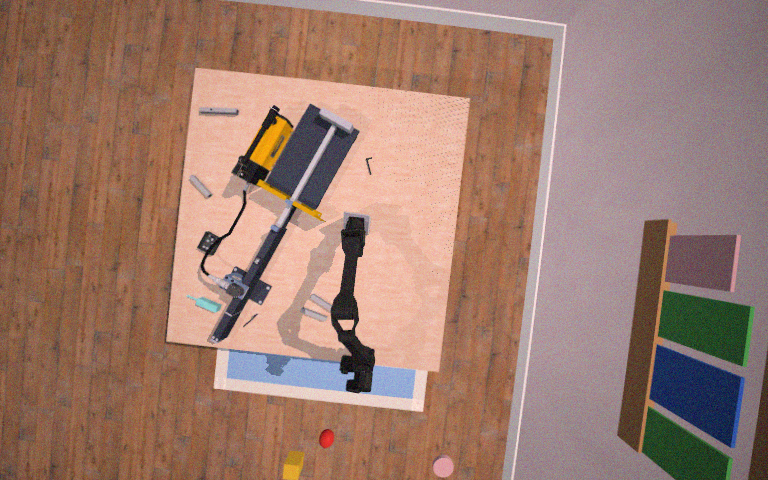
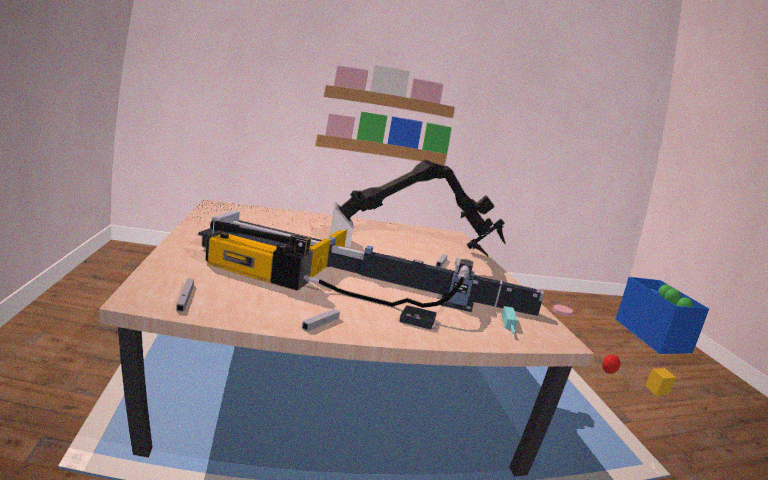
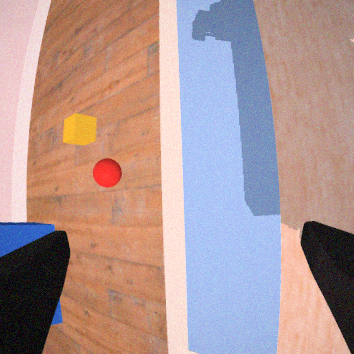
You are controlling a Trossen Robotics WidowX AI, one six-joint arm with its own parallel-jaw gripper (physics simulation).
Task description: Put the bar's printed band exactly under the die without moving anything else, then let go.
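Places are measured from the arm's base along level axes (x back, y up, z left), in metres.
Where they show: gripper, fingertip midpoint: (image 2: 497, 250) (image 3: 188, 240); arm's base, origin of the base link: (image 1: 356, 223) (image 2: 343, 213).
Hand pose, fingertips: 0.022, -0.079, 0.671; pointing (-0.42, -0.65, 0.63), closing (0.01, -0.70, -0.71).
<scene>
Things, the pixels of their top centre, and the offset from my fingertips, as dx, dy, dz. "spot": a spot on its surface instead. Level surfaces: height alone.
- long light grey bar, surface spot: (image 2: 271, 230) (image 1: 314, 158) spot: -0.237, +0.037, -0.936
- yellow machine, surface spot: (image 2: 240, 258) spot: -0.501, +0.014, -1.013
- dark rail, surface spot: (image 2: 407, 270) spot: -0.445, +0.017, -0.500
- table, its level: dy -0.035
- black box, surface spot: (image 2: 417, 316) spot: -0.682, -0.033, -0.513
- teal bottle, middle of its top: (image 2: 511, 317) (image 1: 200, 303) -0.711, -0.005, -0.243
- small black hex key, middle of its top: (image 1: 370, 165) +0.005, -0.029, -0.950
My gripper (image 1: 359, 386) (image 2: 495, 247) (image 3: 188, 240) is open and empty, its fingers wide apart, high up past the table edge and over the blue rug. A long light grey bar (image 1: 313, 164) (image 2: 271, 230) lies along the dark bed of the yellow machine (image 1: 271, 141) (image 2: 240, 258) and passes its yellow end plate (image 1: 305, 210) (image 2: 321, 257). A grey head (image 1: 235, 284) (image 2: 463, 283) with a cable sits at the dark rail (image 1: 266, 251) (image 2: 407, 270). Short grey bars (image 1: 218, 111) (image 2: 185, 294) lie loose. Neither the printed band nor the die can be made out, nor which bar bears the band.
On the table (image 1: 396, 316) (image 2: 271, 328) are a black box (image 1: 208, 242) (image 2: 417, 316), a teal bottle (image 1: 207, 304) (image 2: 509, 318) and a small black hex key (image 1: 369, 165). A red ball (image 1: 326, 438) (image 2: 611, 363) (image 3: 107, 172) and yellow block (image 1: 293, 465) (image 2: 660, 381) (image 3: 80, 129) lie on the floor.
</scene>
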